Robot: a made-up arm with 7 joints. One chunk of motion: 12 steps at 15 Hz.
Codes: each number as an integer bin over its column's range. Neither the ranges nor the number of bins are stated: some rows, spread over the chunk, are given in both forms.
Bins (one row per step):
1: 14 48 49 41 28 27 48
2: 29 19 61 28 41 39 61
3: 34 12 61 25 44 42 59
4: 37 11 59 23 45 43 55
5: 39 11 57 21 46 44 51
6: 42 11 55 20 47 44 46
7: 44 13 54 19 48 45 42
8: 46 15 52 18 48 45 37
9: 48 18 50 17 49 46 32
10: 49 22 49 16 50 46 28
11: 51 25 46 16 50 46 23
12: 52 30 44 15 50 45 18
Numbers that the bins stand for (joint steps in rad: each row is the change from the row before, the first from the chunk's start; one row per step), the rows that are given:
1: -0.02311 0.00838 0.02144 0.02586 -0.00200 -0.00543 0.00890
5: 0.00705 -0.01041 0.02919 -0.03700 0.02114 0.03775 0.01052
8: 0.01549 -0.00838 0.02435 -0.04643 0.02371 0.04029 0.00297
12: 0.02273 -0.00076 0.01660 -0.05586 0.02629 0.04029 -0.00729
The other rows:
2: -0.00502 -0.00635 0.03306 -0.01500 0.01471 0.02505 0.01592
3: 0.00102 -0.00990 0.03306 -0.02443 0.01857 0.03267 0.01484
4: 0.00463 -0.01041 0.03113 -0.03071 0.01986 0.03521 0.01268
6: 0.01067 -0.01041 0.02725 -0.04014 0.02243 0.03775 0.00783
7: 0.01308 -0.00940 0.02629 -0.04329 0.02371 0.04029 0.00567
9: 0.01790 -0.00686 0.02241 -0.04957 0.02500 0.04283 0.00027
10: 0.01911 -0.00483 0.02144 -0.05271 0.02629 0.04283 -0.00189
11: 0.02152 -0.00330 0.01854 -0.05271 0.02629 0.04283 -0.00459

